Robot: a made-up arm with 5 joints.
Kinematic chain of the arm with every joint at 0, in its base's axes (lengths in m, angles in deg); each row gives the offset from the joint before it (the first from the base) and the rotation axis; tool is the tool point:
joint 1: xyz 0 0 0.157 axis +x
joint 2: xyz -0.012 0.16 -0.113 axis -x
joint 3: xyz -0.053 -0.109 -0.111 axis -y
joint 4: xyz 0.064 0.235 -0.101 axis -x
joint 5: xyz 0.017 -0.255 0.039 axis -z
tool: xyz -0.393 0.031 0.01
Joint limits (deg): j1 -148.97..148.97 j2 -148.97..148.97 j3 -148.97..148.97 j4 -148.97..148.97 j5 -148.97..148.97
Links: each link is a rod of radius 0.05 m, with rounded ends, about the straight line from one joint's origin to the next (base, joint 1, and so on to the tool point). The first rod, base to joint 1, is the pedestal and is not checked.
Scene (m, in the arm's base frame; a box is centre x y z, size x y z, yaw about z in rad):
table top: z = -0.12
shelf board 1: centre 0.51 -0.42 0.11 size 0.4 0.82 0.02 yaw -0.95
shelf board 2: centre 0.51 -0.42 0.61 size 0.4 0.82 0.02 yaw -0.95
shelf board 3: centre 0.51 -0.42 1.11 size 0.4 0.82 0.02 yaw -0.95
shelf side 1: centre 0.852 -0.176 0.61 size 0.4 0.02 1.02 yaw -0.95
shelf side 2: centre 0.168 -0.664 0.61 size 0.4 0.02 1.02 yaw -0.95
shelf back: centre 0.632 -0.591 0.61 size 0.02 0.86 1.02 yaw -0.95
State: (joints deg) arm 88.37 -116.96 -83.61 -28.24 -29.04
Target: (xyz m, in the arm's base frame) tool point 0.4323 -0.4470 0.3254
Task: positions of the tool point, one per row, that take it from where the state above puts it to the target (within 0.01 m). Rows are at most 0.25 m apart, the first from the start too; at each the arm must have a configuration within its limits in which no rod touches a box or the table.
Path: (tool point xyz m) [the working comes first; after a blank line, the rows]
Joints at the target: 148.97 -111.68 -105.98 80.79 -97.84
Straight joint move there: touches shelf board 2.

1: -0.2631 0.4448 0.3638
2: -0.1628 0.4475 0.4251
3: -0.0539 0.4213 0.4807
4: 0.0579 0.3667 0.5221
5: 0.1663 0.2865 0.5416
6: 0.2885 0.1316 0.5850
7: 0.3832 -0.0625 0.5658
8: 0.4345 -0.2662 0.4768
9: 0.4323 -0.4470 0.3254

